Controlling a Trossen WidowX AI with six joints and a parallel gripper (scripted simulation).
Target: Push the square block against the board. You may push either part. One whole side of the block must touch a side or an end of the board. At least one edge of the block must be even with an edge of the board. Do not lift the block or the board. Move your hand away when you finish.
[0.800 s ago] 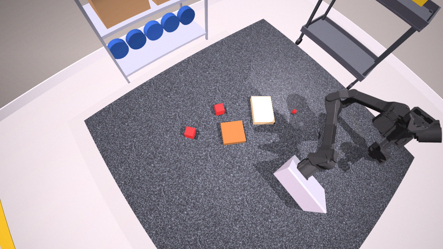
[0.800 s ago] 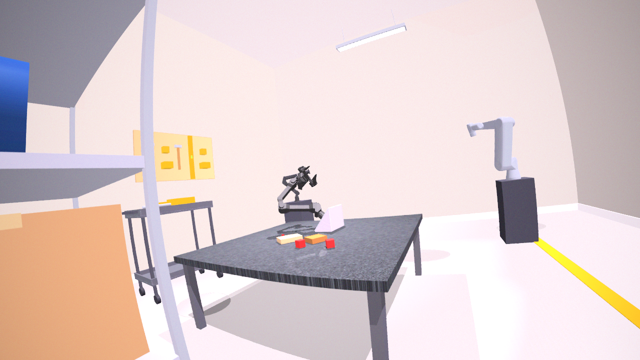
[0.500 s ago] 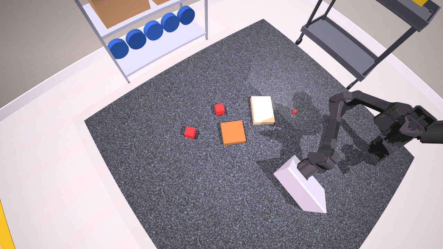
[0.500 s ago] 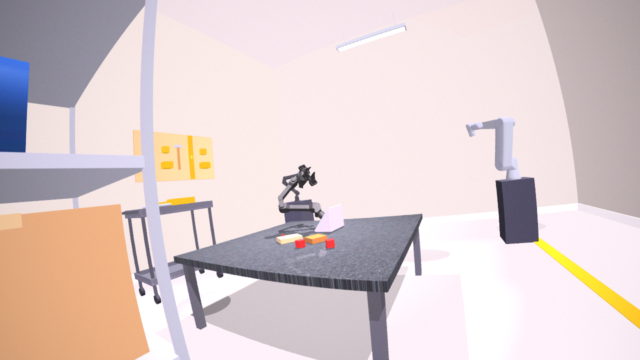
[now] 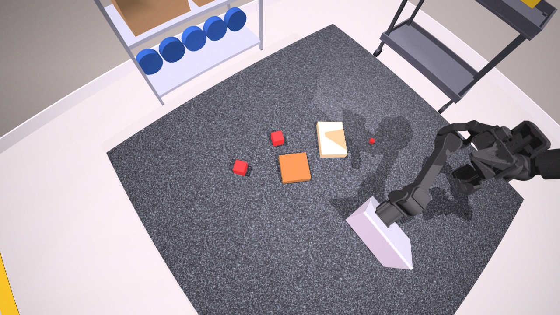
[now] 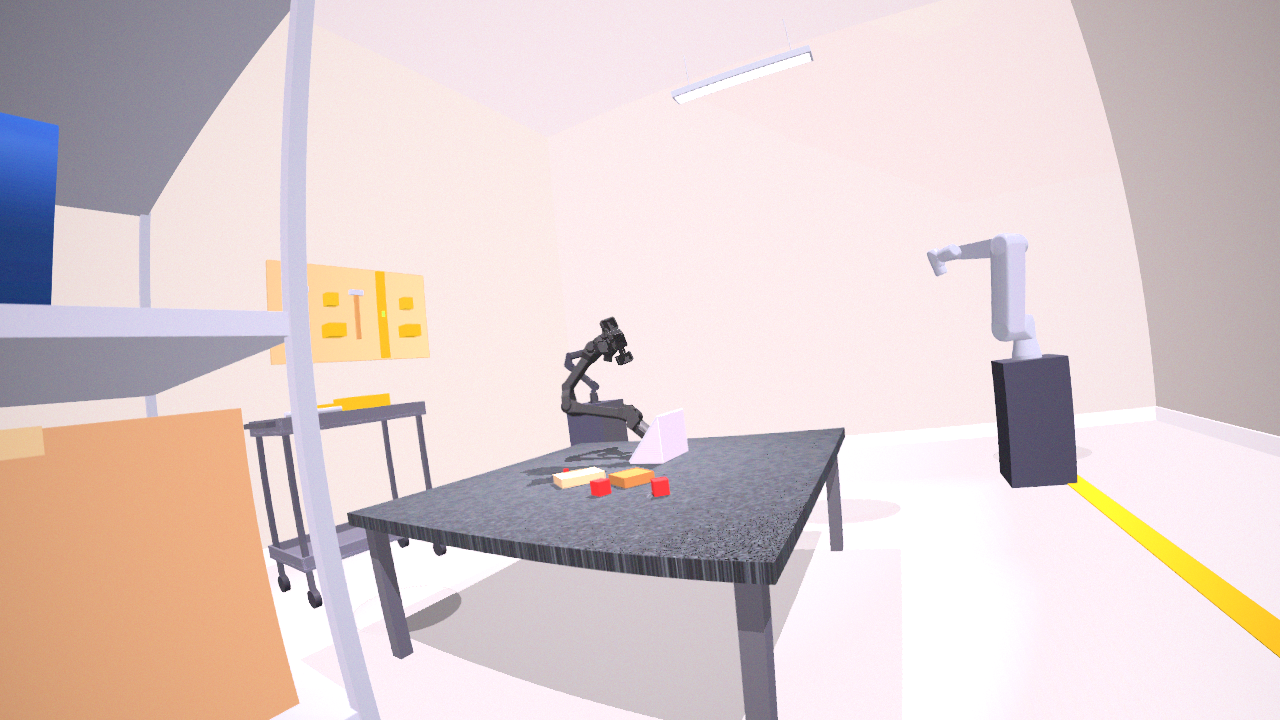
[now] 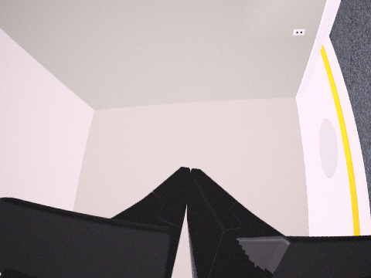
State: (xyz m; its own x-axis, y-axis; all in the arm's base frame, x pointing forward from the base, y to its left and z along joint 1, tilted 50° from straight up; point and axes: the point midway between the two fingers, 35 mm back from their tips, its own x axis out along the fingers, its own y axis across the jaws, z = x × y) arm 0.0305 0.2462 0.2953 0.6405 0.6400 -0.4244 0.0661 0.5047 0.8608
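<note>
Now: gripper tip 460 mm above the tan board, 290 mm short of it and 60 mm to the left of it. Round my gripper tip: orange square block: 460 mm below, 280 mm ahead, 140 mm to the left; then tiny red cube: 470 mm below, 200 mm to the right, 180 mm ahead.
</note>
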